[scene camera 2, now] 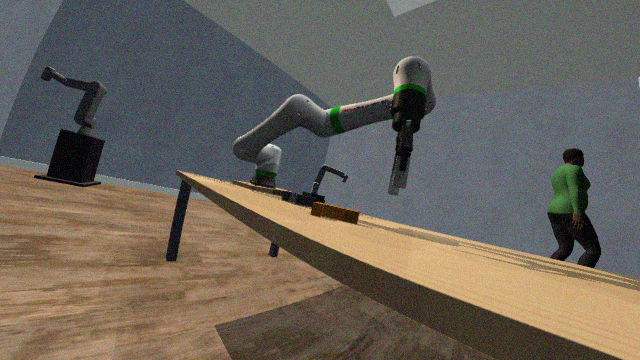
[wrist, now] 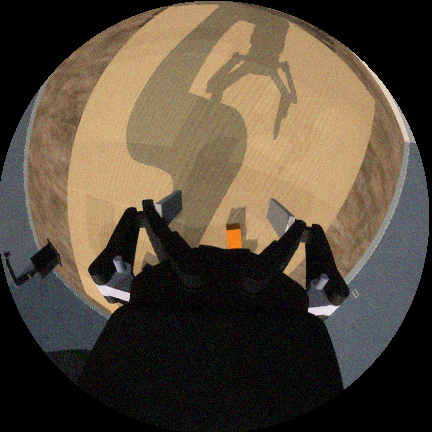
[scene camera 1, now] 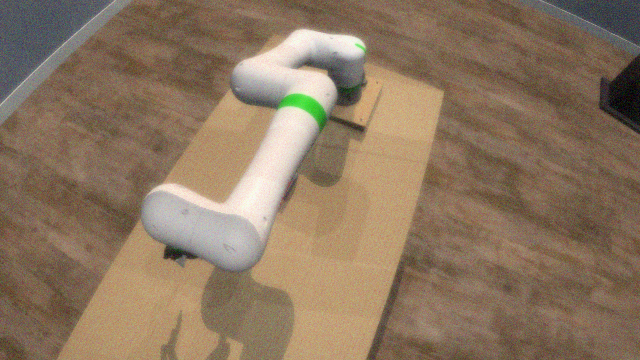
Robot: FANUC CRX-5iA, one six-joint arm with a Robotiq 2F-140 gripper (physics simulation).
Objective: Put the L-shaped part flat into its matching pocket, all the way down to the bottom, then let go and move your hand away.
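Frame: origin at the arm's base, x ahead, y left, z up, level; metres.
Seen in the pictures: gripper, fingertip midpoint: (scene camera 2: 395,191) (wrist: 224,203) (scene camera 1: 207,262); arm's base, origin of the base link: (scene camera 2: 263,186) (scene camera 1: 343,92).
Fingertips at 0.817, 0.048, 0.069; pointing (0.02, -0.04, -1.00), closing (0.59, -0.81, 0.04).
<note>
Offsets run from my fingertips to a thing's top centre, as dx, dy, dz. "spot": to the spot under its first point. Level surfaces: height alone.
The orange L-shaped part @(-0.073, -0.118, -0.070) (scene camera 2: 335,212) (wrist: 233,237) lies on the table. In the wrist view one end shows past the hand's edge; the rest is hidden. My gripper (scene camera 2: 396,188) (wrist: 224,203) is open and empty, its fingers pointing down, well above the table. In the wrist view the part shows between the two fingers, closer to the hand than the tips; in scene camera 2 it is lower and left of the fingertips. The dark pocket block @(spot: -0.354, -0.110, -0.081) (scene camera 2: 287,196) stands farther back, towards the arm's base. The arm hides most of it in scene camera 1. Its pocket cannot be seen.
My arm (scene camera 1: 280,150) reaches over the long wooden table @(dz -0.100) (scene camera 1: 390,200) from its mounting board (scene camera 1: 369,102). Other robot arms (scene camera 2: 90,105) (scene camera 2: 327,172) stand beyond the table. A person in green (scene camera 2: 571,195) is behind it at the right.
</note>
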